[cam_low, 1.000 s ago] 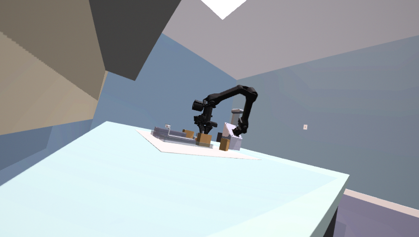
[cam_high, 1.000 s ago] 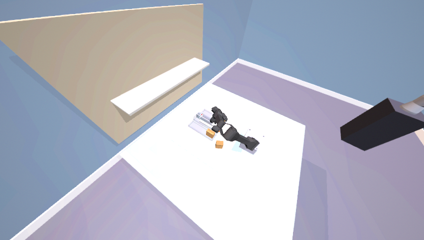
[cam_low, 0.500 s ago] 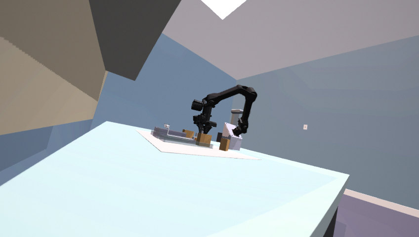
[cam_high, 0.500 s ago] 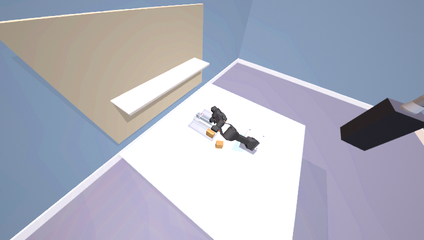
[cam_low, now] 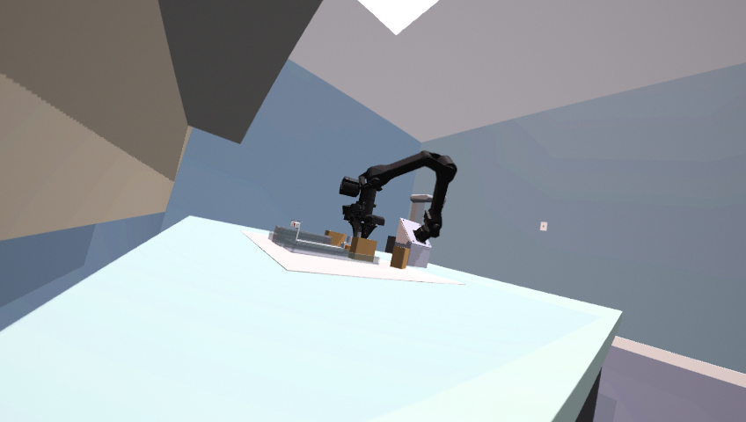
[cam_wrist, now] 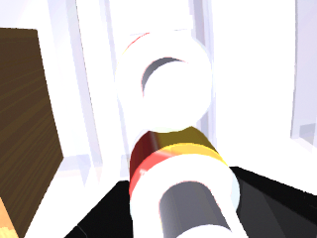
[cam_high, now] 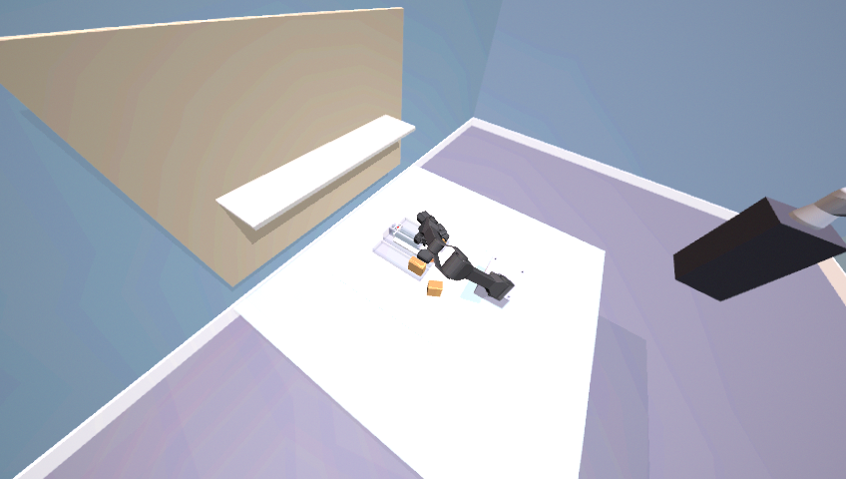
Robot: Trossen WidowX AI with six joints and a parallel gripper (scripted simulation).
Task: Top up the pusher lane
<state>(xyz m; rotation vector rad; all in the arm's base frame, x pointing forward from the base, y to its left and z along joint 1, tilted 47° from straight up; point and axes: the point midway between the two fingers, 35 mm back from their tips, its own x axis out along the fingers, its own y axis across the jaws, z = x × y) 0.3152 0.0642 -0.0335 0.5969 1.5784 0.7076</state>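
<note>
My gripper tip is 16 cm short of the lane, 4 cm above it and 2 cm to the left of it. Also, from my gripper tip: white plate (15 cm ahead, 2 cm to the right, 1 cm below); wall shelf (52 cm ahead, 31 cm above, 2 cm to the left).
</note>
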